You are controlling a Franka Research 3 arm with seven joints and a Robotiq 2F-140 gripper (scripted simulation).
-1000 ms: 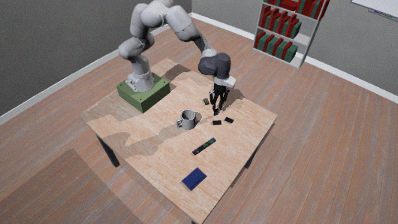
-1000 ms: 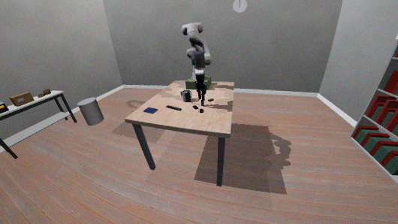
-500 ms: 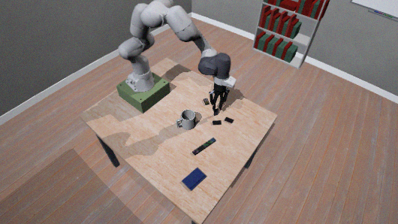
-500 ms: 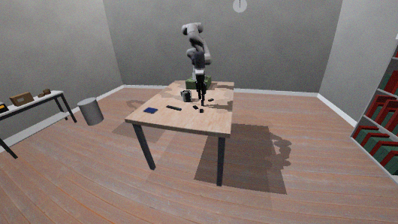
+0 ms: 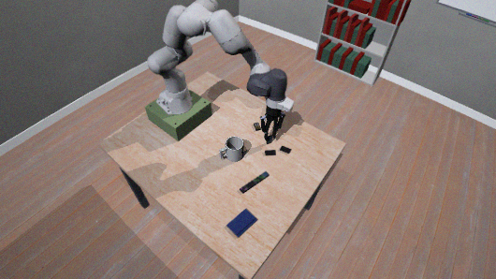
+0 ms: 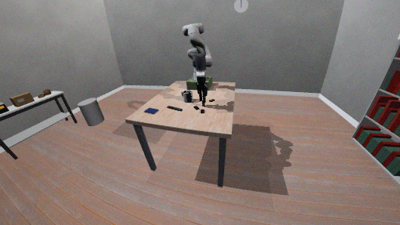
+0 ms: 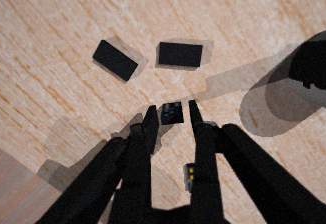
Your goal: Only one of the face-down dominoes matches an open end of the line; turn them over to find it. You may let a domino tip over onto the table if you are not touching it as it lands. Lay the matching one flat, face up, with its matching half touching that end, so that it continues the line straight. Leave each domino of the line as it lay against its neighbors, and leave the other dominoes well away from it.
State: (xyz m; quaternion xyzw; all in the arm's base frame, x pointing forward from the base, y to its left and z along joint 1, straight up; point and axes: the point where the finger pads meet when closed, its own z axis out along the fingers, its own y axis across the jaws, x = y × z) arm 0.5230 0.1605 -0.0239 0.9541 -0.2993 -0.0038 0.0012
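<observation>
My gripper is now 10 mm to the right of the black domino and 50 mm above it. From my hand the other things lie so: blue book 160 mm ahead, 460 mm to the right, 80 mm below; then grey mug 100 mm behind, 180 mm to the right, 40 mm below.
</observation>
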